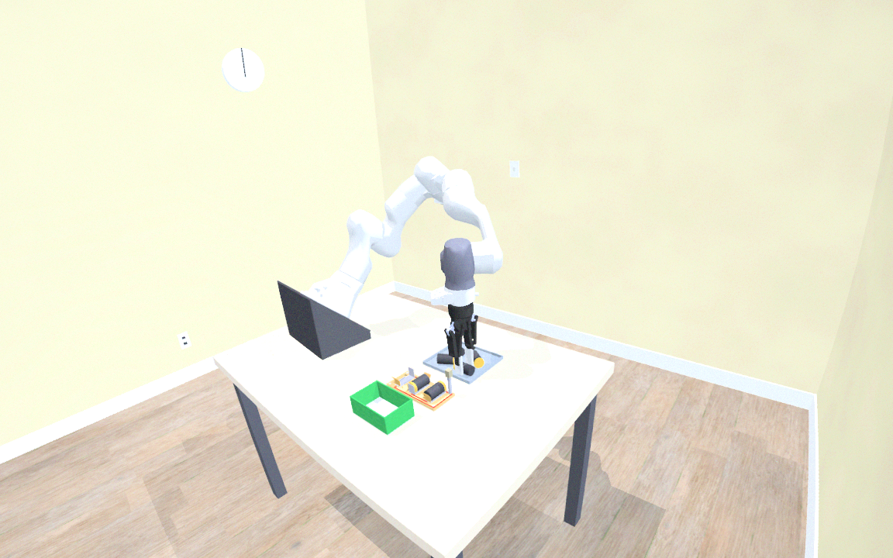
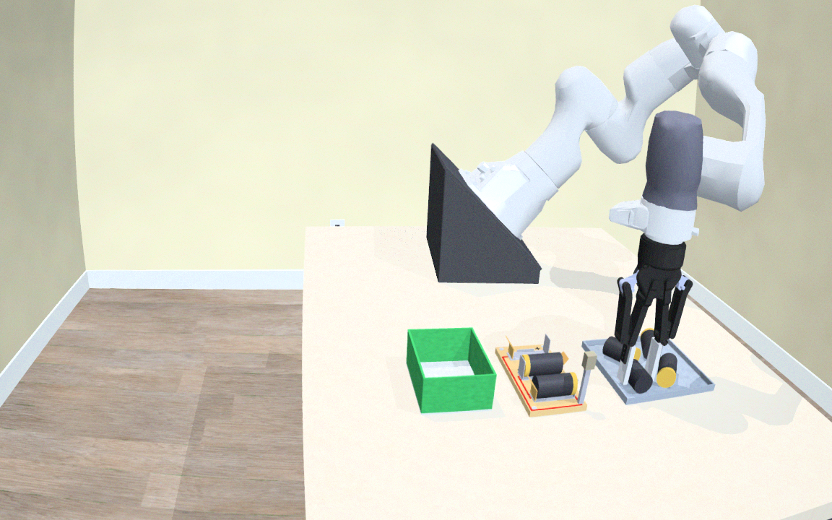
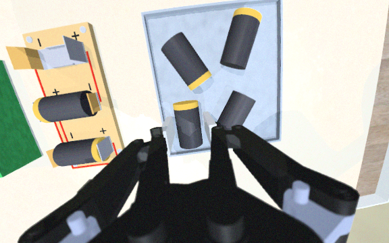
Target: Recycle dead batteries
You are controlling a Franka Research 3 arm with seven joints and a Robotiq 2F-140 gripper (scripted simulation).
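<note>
My hand is 5 cm to the right of the grey tray, 5 cm past it and 4 cm above it. From my hand the other things lie so: green recycling box (29 cm to the right, 7 cm behind, 3 cm below).
</note>
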